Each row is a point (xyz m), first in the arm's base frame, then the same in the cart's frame.
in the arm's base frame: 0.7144 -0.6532 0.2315
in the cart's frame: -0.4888 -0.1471 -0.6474
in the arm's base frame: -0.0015 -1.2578 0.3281
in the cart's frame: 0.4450 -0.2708 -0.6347
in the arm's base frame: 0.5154 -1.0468 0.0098
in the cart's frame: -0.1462 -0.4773 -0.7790
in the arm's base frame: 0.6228 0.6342 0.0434
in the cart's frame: -1.2683 -0.0161 0.3901
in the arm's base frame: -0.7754 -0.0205 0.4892
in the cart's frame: 0.2868 0.1214 0.7713
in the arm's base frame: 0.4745 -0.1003 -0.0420
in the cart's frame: -0.7189 -0.2952 -0.0447
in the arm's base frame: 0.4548 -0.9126 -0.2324
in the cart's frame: -0.2413 -0.6829 -0.6086
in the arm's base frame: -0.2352 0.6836 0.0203
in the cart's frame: -0.6648 -0.1053 0.9960
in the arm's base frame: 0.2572 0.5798 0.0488
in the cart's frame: -0.9605 -0.0582 0.5905
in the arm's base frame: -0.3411 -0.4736 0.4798
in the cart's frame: 0.2438 0.0395 0.1505
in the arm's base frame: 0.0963 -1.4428 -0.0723
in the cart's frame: 0.3944 -0.6938 -0.7849
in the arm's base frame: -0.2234 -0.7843 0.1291
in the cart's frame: 0.2684 -0.3651 -0.1123
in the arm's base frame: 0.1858 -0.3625 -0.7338
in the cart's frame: -0.5010 -1.0541 0.0404
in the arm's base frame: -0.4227 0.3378 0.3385
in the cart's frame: -0.2350 0.0980 0.8230
